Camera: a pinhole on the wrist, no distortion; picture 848 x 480 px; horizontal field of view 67.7 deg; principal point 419.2 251.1 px. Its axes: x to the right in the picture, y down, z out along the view. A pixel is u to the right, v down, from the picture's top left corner.
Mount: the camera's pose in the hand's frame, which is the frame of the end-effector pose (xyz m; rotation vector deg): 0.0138 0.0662 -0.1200 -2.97 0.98 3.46
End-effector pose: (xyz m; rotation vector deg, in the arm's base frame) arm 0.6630 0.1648 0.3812 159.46 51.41 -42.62
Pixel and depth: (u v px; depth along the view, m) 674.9 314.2 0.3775
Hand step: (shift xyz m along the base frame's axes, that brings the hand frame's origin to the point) 0.0909 -0.0863 -0.3071
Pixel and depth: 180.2 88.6 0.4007
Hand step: -0.2219 -0.1194 -0.1891
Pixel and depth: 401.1 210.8 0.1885
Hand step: 0.0166 -0.0638 -0.0680
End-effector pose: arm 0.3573 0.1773 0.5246 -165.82 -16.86 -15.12
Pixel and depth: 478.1 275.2 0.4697
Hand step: 0.1393 -0.0135 -0.3427
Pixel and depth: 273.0 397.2 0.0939
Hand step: 0.0082 -0.0951 0.0061
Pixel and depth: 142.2 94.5 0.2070
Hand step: -0.0493 -0.0107 -0.1054
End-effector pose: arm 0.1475 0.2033 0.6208 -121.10 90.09 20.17
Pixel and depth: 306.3 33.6 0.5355
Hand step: 0.1038 0.2932 -0.3124
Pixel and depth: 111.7 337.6 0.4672
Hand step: -0.1713 0.3212 -0.2280
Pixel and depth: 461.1 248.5 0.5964
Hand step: -0.0367 0.1722 -0.4560
